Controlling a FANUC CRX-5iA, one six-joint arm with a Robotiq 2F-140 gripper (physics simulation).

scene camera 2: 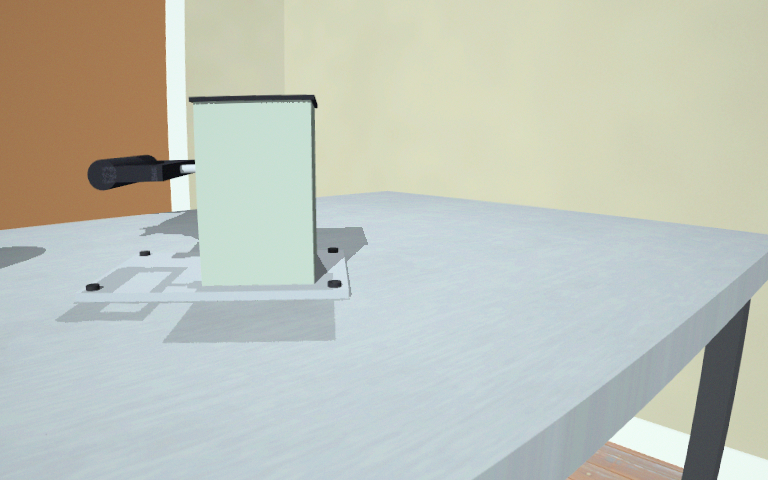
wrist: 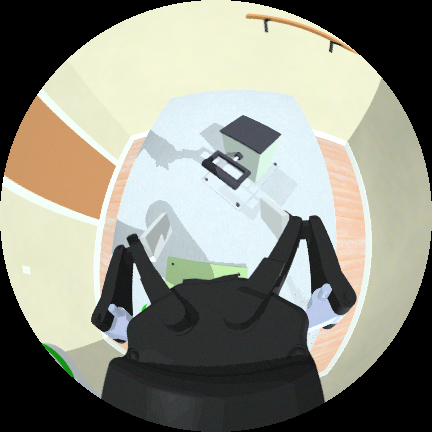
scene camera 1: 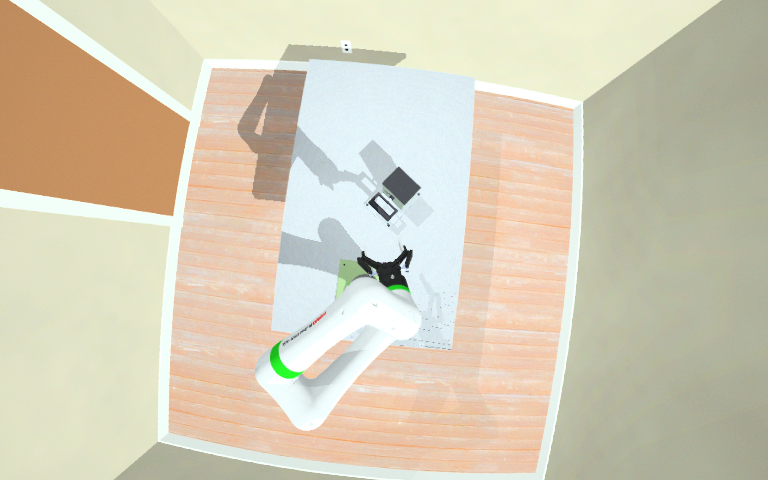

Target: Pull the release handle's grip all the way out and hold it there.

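The release handle's grip is a black rectangular loop. It stands out from one side of a pale green box with a dark top, on a short light rod. A gap shows between grip and box; how far out the grip is, I cannot tell. My gripper is wide open and empty. In scene camera 1 its fingers point toward the handle, short of the grip and apart from it. The gripper does not show in scene camera 2.
The box stands on a clear base plate with black bolts on the pale grey table. A green mounting plate lies near the arm's base. The white arm reaches over the table's near part.
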